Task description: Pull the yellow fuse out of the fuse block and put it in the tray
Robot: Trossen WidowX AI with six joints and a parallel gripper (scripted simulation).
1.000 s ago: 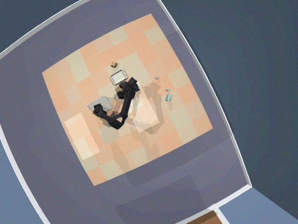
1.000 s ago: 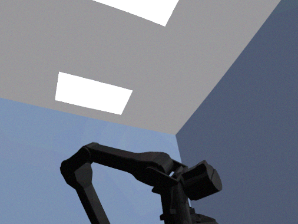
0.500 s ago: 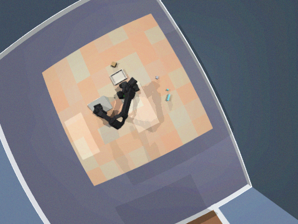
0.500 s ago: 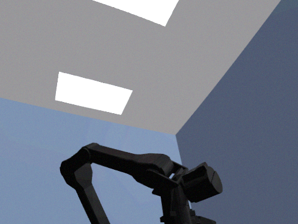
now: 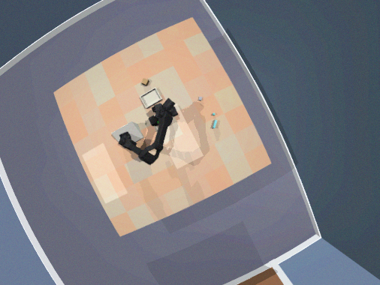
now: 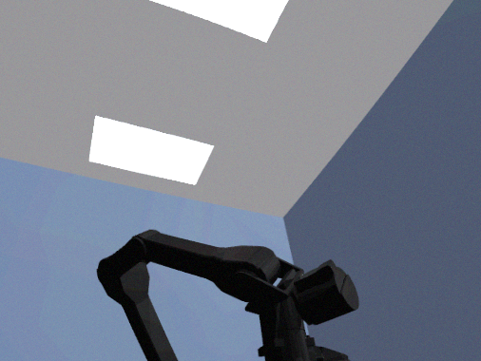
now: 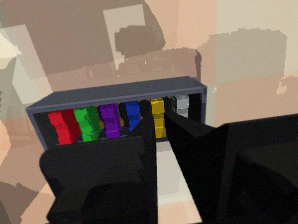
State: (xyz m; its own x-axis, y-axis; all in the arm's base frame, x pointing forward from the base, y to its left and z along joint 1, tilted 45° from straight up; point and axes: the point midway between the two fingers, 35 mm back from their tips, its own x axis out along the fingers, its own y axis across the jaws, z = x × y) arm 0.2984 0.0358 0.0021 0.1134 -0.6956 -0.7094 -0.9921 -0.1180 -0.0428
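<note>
My gripper tip is 50 mm past the tray, 180 mm to the right of it and 30 mm above it. Also, from my gripper tip: cyan piece 330 mm ahead, 90 mm to the right, 30 mm below; then yellow fuse 10 mm below.
</note>
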